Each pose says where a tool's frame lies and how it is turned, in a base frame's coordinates. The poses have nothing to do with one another.
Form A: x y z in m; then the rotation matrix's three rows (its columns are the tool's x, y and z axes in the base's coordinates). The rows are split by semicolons.
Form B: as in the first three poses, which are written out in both.
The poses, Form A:
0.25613 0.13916 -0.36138; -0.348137 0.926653 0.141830; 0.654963 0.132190 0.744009; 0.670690 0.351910 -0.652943
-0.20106 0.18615 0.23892; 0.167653 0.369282 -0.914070; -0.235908 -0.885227 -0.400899; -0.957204 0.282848 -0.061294
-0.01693 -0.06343 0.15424; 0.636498 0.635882 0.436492; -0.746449 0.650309 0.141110; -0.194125 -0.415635 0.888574
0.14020 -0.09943 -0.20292; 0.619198 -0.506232 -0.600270; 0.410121 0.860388 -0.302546; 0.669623 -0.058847 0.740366
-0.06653 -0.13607 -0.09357; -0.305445 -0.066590 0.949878; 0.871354 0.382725 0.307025; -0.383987 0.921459 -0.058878
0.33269 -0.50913 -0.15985; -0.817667 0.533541 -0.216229; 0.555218 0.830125 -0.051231; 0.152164 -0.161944 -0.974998
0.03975 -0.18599 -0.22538; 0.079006 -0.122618 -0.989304; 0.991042 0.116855 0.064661; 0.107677 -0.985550 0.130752
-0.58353 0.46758 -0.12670; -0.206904 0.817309 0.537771; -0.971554 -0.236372 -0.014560; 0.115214 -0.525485 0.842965
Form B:
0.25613 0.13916 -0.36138 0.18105 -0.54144 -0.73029 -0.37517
-0.20106 0.18615 0.23892 0.23512 0.72701 0.04586 -0.64348
-0.01693 -0.06343 0.15424 0.89098 -0.15622 0.17694 -0.38787
0.14020 -0.09943 -0.20292 0.89721 0.06790 -0.35384 0.25533
-0.06653 -0.13607 -0.09357 0.50458 0.30443 0.66088 0.46472
0.33269 -0.50913 -0.15985 0.09677 -0.28601 -0.95168 0.05600
0.03975 -0.18599 -0.22538 0.57589 -0.45591 -0.47621 0.48345
-0.58353 0.46758 -0.12670 0.59154 -0.21593 0.17858 -0.75602

